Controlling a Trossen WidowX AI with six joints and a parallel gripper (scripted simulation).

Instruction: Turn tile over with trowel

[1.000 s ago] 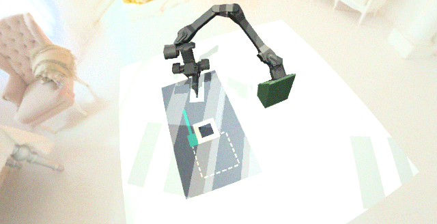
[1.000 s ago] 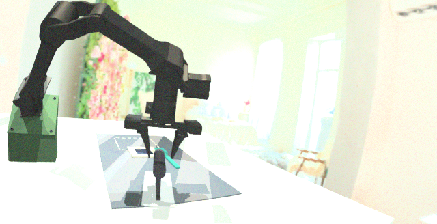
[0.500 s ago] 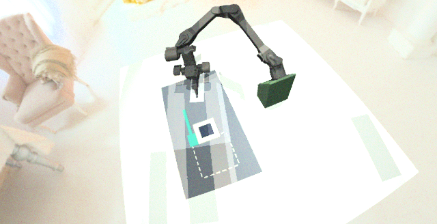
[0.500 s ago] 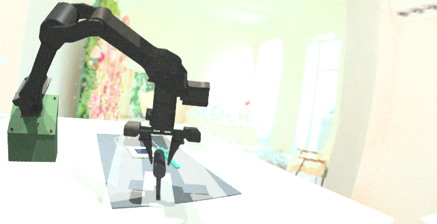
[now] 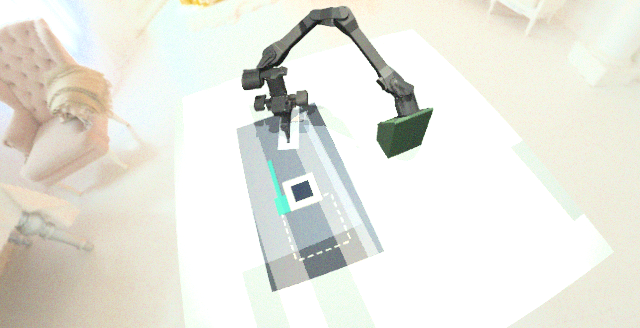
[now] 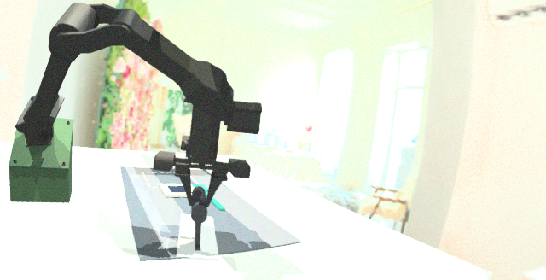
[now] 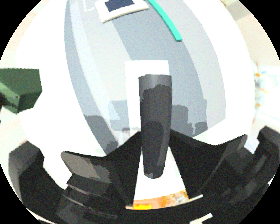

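Now: the trowel 30 mm below my gripper tip, 20 mm to the left of it and 10 mm ahead of it. From my gripper tip the other things lie so: teal l-shaped strip: 240 mm to the left, 130 mm ahead, 60 mm below; then tile: 280 mm to the left, 60 mm below, 60 mm ahead; then grey mat: 230 mm to the left, 80 mm below, 60 mm ahead.
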